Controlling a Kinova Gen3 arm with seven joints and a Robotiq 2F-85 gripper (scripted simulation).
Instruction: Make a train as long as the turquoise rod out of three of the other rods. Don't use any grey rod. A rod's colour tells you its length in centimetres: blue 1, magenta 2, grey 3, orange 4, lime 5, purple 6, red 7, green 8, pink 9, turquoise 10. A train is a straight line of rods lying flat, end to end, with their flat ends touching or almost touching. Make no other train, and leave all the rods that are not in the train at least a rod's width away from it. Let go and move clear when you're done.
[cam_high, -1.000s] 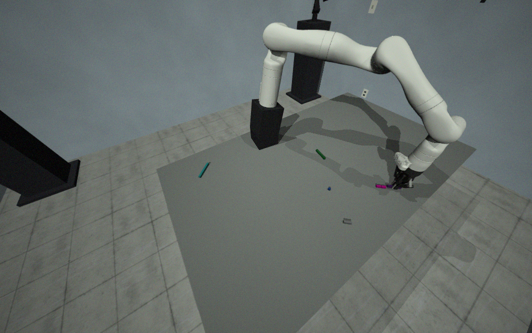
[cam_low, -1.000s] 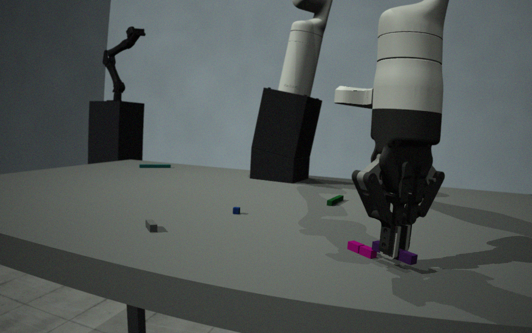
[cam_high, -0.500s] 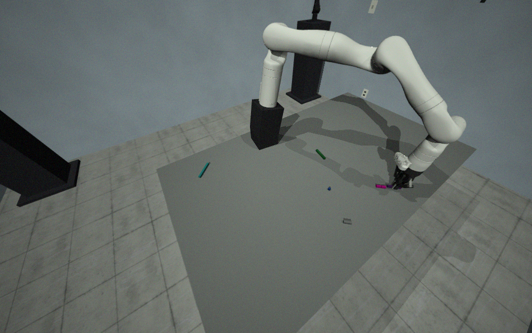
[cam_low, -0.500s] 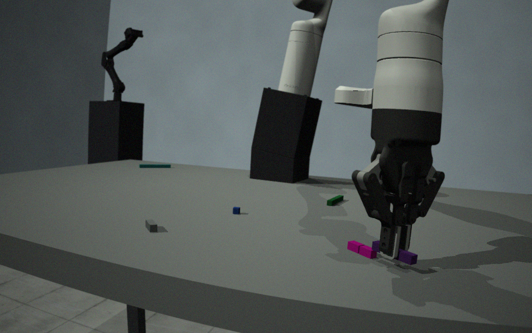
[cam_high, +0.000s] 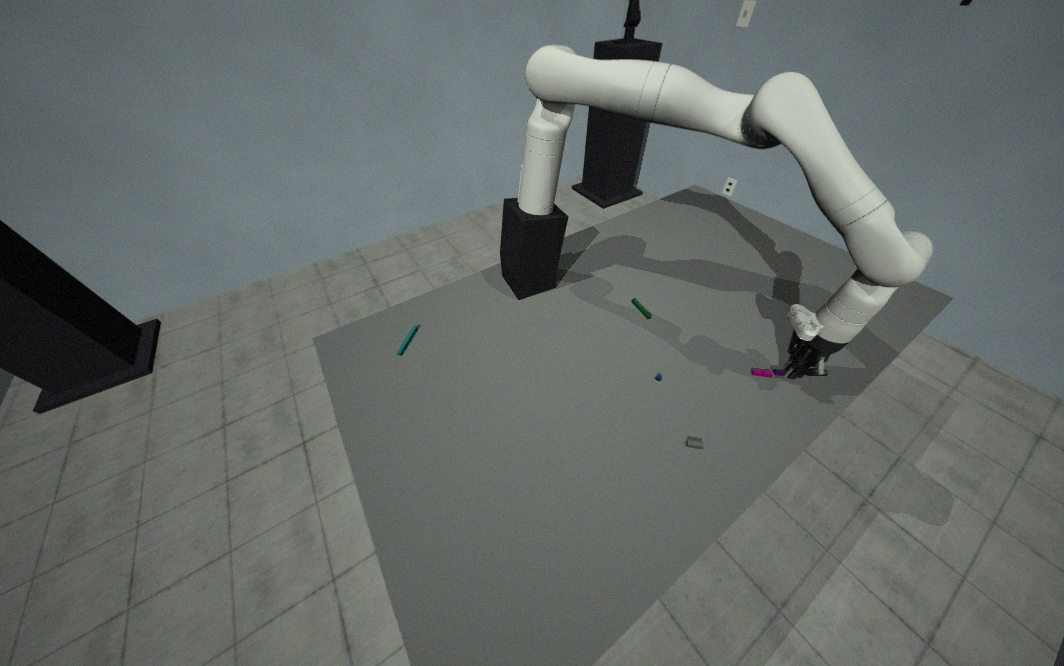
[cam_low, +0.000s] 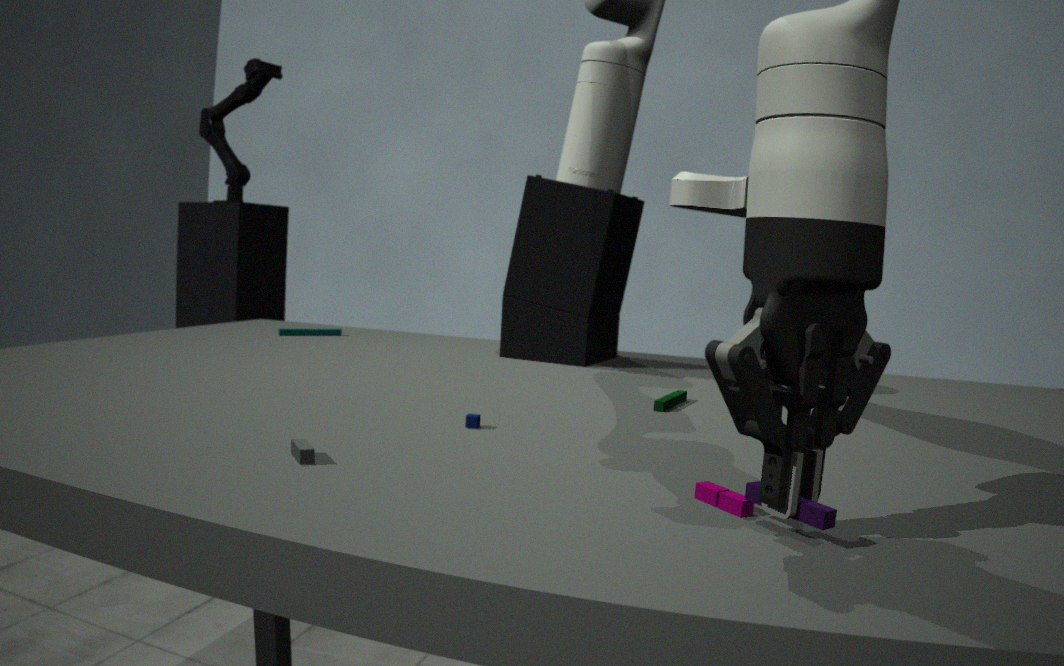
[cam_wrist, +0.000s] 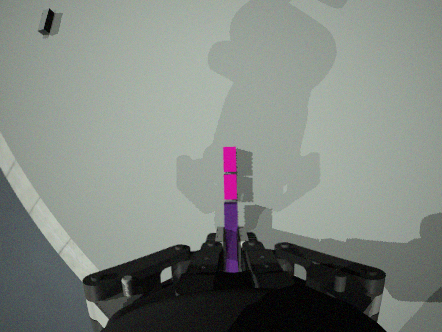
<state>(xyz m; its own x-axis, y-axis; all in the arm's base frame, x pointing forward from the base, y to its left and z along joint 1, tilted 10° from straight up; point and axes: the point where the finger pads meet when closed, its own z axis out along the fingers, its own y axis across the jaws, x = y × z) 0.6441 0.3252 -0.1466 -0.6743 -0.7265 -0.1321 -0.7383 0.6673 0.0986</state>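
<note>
Now: the purple rod 1 cm below my hand. From my hand the other things lie so: small blue rod: 16 cm behind, 26 cm to the right, 3 cm below; then grey rod: 32 cm to the right, 3 cm below; then green rod: 36 cm behind, 12 cm to the right, 3 cm below.
</note>
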